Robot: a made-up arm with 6 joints.
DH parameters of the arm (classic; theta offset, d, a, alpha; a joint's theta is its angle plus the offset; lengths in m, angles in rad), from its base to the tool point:
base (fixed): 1.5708 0.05 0 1.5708
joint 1: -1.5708 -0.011 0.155 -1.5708
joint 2: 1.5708 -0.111 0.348 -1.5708
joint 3: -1.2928 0 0.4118 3.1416
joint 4: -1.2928 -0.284 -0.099 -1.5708
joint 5: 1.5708 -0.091 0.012 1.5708
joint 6: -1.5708 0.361 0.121 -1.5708
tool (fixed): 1.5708 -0.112 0 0
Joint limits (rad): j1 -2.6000..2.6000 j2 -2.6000..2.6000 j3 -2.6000..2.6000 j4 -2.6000..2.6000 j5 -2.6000..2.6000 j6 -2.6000..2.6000
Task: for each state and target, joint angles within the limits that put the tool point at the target. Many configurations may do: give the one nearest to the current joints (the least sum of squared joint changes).
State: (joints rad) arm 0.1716 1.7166 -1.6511 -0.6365 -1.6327 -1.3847
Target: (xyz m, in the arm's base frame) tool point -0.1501 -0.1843 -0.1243
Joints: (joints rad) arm -0.1348 2.0979 -1.6310 -0.5489 -1.3327 -1.2830
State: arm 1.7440 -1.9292 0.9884 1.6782 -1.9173 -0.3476
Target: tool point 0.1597 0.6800 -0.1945
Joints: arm 1.7052 -1.9199 1.0354 1.5789 -1.9738 -0.3882
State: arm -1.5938 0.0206 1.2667 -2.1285 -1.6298 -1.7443
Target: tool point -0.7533 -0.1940 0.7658
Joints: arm -1.8927 -0.2823 1.9073 -2.3165 -1.8479 -1.7265
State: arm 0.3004 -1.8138 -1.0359 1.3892 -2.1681 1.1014
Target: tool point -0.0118 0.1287 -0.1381
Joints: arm -0.1128 -1.7376 -2.2294 1.7068 -2.3838 0.9441
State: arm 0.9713 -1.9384 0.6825 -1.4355 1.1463 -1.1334
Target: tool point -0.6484 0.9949 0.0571
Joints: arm 1.4391 -1.6074 0.8738 -1.5518 1.9592 -1.3568
